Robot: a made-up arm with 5 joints. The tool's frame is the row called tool. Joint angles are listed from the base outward.
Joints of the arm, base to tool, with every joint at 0 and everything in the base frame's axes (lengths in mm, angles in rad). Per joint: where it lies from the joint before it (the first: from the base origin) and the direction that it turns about. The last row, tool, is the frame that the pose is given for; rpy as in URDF.
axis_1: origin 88.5 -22.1 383.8 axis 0 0 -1
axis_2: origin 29.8 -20.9 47.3 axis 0 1 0
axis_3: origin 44.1 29.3 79.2 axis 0 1 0
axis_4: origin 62.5 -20.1 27.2 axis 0 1 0
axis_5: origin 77.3 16.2 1.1 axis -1 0 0
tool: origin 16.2 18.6 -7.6 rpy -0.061 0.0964 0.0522
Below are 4 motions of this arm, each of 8 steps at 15 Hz.
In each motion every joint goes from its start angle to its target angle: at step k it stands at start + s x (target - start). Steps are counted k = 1, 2, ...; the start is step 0. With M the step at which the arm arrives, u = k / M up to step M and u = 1 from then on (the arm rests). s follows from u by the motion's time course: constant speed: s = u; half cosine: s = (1 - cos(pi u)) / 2; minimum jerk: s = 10 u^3 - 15 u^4 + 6 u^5.
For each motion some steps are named. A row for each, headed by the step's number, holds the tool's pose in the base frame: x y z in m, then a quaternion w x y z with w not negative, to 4 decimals.
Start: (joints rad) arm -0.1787 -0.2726 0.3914 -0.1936 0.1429
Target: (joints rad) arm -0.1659 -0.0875 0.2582 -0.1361 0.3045
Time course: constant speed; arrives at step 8
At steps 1, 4, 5, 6, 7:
1: 0.2937 0.0366 0.5342 0.9875 -0.1148 0.0090 0.1079
4: 0.3001 0.0360 0.5263 0.9832 -0.1460 0.0277 0.1056
5: 0.3022 0.0358 0.5235 0.9815 -0.1564 0.0340 0.1051
6: 0.3042 0.0355 0.5208 0.9796 -0.1667 0.0402 0.1047
7: 0.3062 0.0352 0.5179 0.9775 -0.1771 0.0464 0.1045

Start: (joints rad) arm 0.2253 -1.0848 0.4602 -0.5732 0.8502
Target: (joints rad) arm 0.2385 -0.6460 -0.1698 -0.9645 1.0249
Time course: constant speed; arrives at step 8
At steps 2, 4, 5, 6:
2: 0.1490 -0.0257 0.6593 0.6907 -0.4184 -0.4641 -0.3640
4: 0.1423 -0.0252 0.6694 0.6394 -0.4162 -0.5087 -0.3990
5: 0.1389 -0.0249 0.6733 0.6126 -0.4134 -0.5295 -0.4164
6: 0.1354 -0.0246 0.6765 0.5851 -0.4096 -0.5494 -0.4336

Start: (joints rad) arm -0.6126 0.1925 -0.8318 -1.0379 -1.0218
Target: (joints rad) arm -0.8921 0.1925 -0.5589 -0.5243 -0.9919
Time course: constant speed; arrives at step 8
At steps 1, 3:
1: 0.1641 0.0611 0.6517 0.4968 0.4686 -0.4862 0.5452
3: 0.1750 0.0810 0.6500 0.5433 0.4917 -0.3974 0.5523

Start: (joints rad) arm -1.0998 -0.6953 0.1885 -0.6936 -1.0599
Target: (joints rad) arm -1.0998 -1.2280 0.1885 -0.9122 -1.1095
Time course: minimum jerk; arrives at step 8
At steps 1, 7, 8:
1: 0.1037 0.0523 0.6668 0.4648 0.5609 -0.2163 0.6500
7: 0.0403 -0.0735 0.6494 0.2061 0.5716 -0.4696 0.6405
8: 0.0393 -0.0755 0.6484 0.2015 0.5710 -0.4733 0.6397

